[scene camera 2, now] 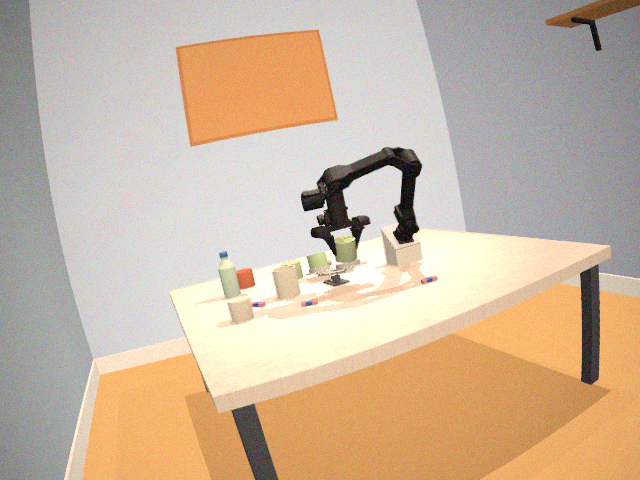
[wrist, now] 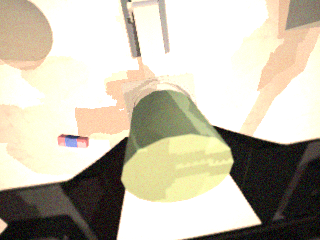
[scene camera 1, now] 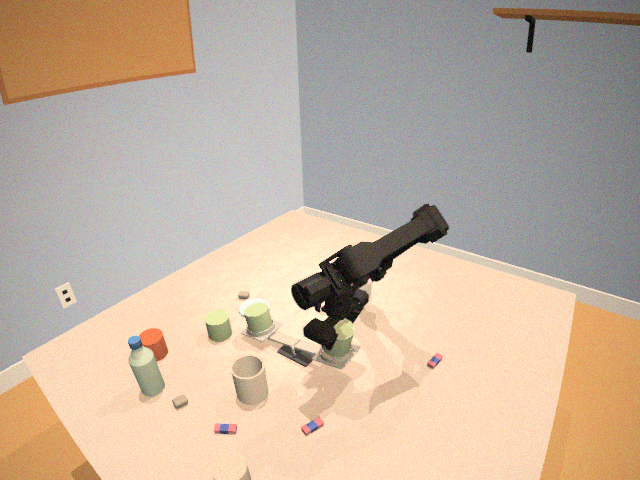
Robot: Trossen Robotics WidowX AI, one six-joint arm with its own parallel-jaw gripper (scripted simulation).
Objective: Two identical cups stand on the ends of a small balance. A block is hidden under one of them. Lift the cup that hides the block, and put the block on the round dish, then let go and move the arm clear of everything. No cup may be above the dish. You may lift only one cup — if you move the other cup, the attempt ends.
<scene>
my gripper: scene camera 2; wrist 167, 134; scene camera 1
same spot on my gripper: (scene camera 2: 329, 239) = (scene camera 1: 333, 341)
</scene>
